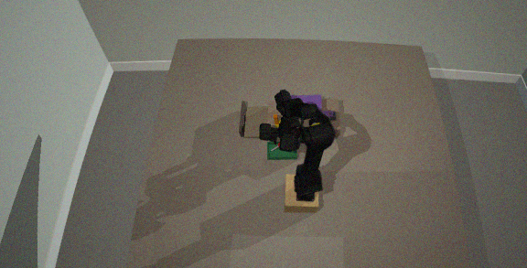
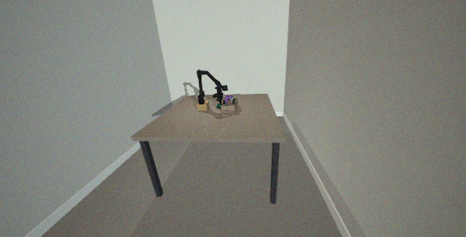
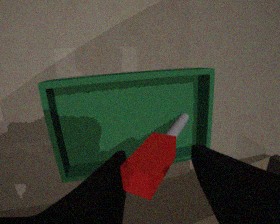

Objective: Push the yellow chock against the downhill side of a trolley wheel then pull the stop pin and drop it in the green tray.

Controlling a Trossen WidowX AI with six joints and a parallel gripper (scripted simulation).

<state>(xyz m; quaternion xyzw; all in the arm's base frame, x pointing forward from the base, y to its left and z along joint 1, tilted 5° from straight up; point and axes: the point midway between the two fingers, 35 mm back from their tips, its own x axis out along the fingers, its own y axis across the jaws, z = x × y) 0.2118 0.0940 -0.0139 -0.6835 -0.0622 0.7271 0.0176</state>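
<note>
The red-headed stop pin lies 10 mm to the left of my gripper tip and 10 mm below it. From my gripper tip the other things lie so: yellow chock (80 mm ahead, 40 mm above); then green tray (10 mm behind, 10 mm to the right, 50 mm below); then purple-topped trolley (130 mm ahead, 90 mm to the right, 60 mm above).
</note>
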